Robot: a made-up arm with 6 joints. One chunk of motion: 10 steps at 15 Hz.
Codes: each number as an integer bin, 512 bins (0 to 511) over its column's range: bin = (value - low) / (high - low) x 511, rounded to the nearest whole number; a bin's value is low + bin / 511 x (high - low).
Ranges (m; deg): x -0.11..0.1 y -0.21..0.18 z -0.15..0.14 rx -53..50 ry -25..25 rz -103..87
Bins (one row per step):
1: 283 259 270 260 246 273
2: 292 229 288 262 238 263
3: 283 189 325 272 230 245
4: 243 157 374 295 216 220
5: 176 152 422 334 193 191
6: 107 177 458 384 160 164
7: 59 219 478 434 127 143
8: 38 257 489 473 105 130
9: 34 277 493 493 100 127
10: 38 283 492 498 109 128
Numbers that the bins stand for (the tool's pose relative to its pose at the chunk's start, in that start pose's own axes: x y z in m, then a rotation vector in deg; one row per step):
1: 0.0063 -0.0123 0.0032 -0.59 -0.93 -1.49
2: 0.0100 -0.0352 0.0134 -0.19 -1.71 -5.21
3: 0.0063 -0.0658 0.0344 1.83 -2.50 -11.90
4: -0.0101 -0.0902 0.0623 6.46 -3.86 -21.20
5: -0.0377 -0.0940 0.0895 14.32 -6.12 -31.98
6: -0.0660 -0.0749 0.1099 24.40 -9.34 -42.02
7: -0.0858 -0.0429 0.1213 34.48 -12.57 -49.83
8: -0.0944 -0.0139 0.1275 42.34 -14.73 -54.66
9: -0.0960 0.0014 0.1298 46.37 -15.22 -55.78
10: -0.0944 0.0060 0.1292 47.38 -14.33 -55.41

